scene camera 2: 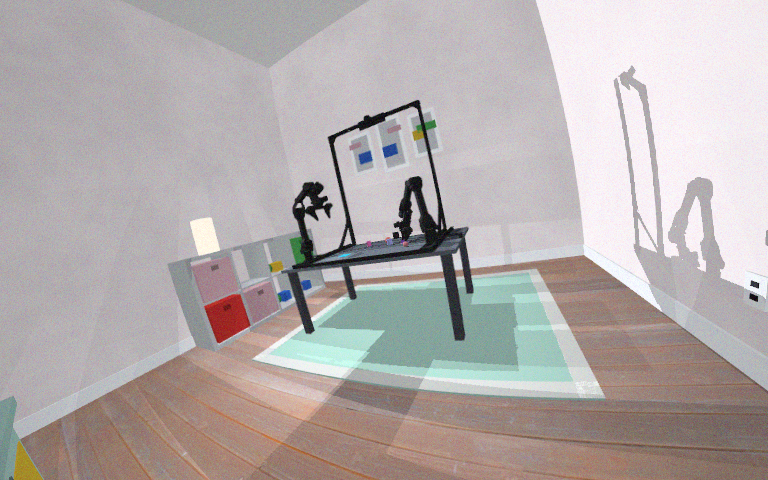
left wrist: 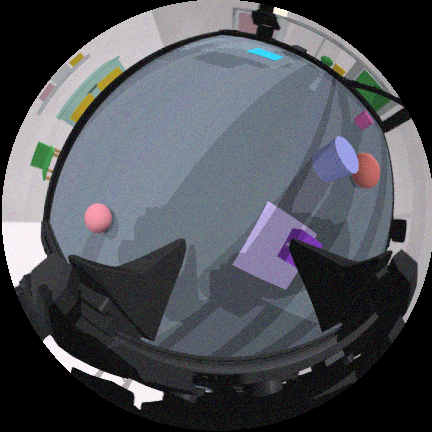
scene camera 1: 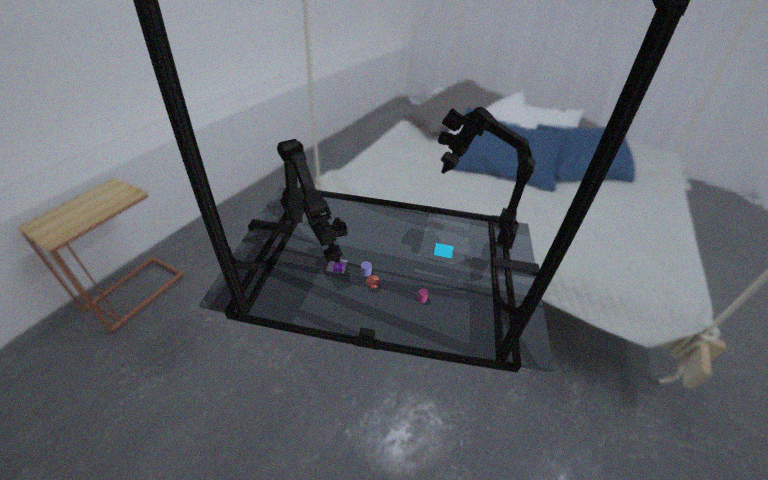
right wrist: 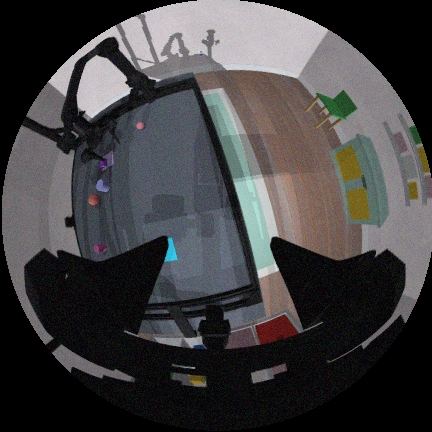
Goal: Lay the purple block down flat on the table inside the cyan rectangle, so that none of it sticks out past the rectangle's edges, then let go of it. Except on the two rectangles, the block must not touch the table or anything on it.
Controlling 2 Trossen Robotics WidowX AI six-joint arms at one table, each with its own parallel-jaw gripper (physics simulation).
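Places are measured from the left arm's base along level axes (x ahead, y left, z up), in centimetres.
Pixels of known places: left gripper, fingertip midpoint: (scene camera 2: 403,241) (left wrist: 239,244) (right wrist: 111,151); right gripper, fingertip midpoint: (scene camera 2: 324,219) (scene camera 1: 446,167) (right wrist: 220,241); left arm's base, origin of the base link: (scene camera 2: 432,241) (scene camera 1: 293,215) (right wrist: 150,94); right arm's base, origin of the base link: (scene camera 2: 309,260) (scene camera 1: 505,242) (right wrist: 214,311).
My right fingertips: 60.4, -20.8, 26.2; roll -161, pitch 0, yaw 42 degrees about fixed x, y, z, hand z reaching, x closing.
Note:
For each thing: its top centre in the pictures, then the offset to it from my right fingertips, as dx, dy, dz. "spot": a spot on its surface instead.
- small purple block, middle of its top: (left wrist: 305,252) (scene camera 1: 338,265) (right wrist: 101,162) -49.9, -14.7, -26.3
- pale lavender rectangle, surface spot: (left wrist: 255,255) (right wrist: 110,154) spot: -50.4, -10.2, -28.0
- cyan rectangle, surface spot: (right wrist: 171,251) (scene camera 1: 446,246) (scene camera 2: 341,256) spot: -3.6, -16.6, -28.0
- blue-violet cylinder, middle of its top: (left wrist: 347,153) (scene camera 1: 366,265) (right wrist: 98,184) -40.3, -19.6, -24.0
- orange-red ball, middle of its top: (left wrist: 377,165) (scene camera 1: 372,277) (right wrist: 88,199) -40.2, -26.8, -23.2
- magenta cylinder, middle of its top: (left wrist: 368,116) (scene camera 1: 423,292) (right wrist: 96,248) -25.4, -38.4, -24.1
- pink ball, middle of its top: (left wrist: 86,217) (right wrist: 138,122) -47.0, +6.9, -24.8
The small purple block (scene camera 1: 338,267) (left wrist: 304,236) (right wrist: 103,164) is on the pale lavender rectangle (left wrist: 255,255) (right wrist: 110,159), partly hidden by a finger in the left wrist view. The cyan rectangle (scene camera 1: 443,250) (scene camera 2: 344,255) (left wrist: 265,54) (right wrist: 171,251) lies bare across the table, toward the right arm's side. My left gripper (scene camera 1: 333,257) (left wrist: 239,244) is open and empty above the table beside the block; one fingertip overlaps the block in the left wrist view. My right gripper (scene camera 2: 321,216) (right wrist: 220,241) is open and empty, high above the table.
A blue-violet cylinder (scene camera 1: 366,268) (left wrist: 336,159) and an orange-red ball (scene camera 1: 372,281) (left wrist: 367,171) stand near the block. A magenta cylinder (scene camera 1: 423,295) (right wrist: 100,248) is farther off. A pink ball (left wrist: 98,218) (right wrist: 140,126) lies on the left gripper's other side. Black frame bars edge the table.

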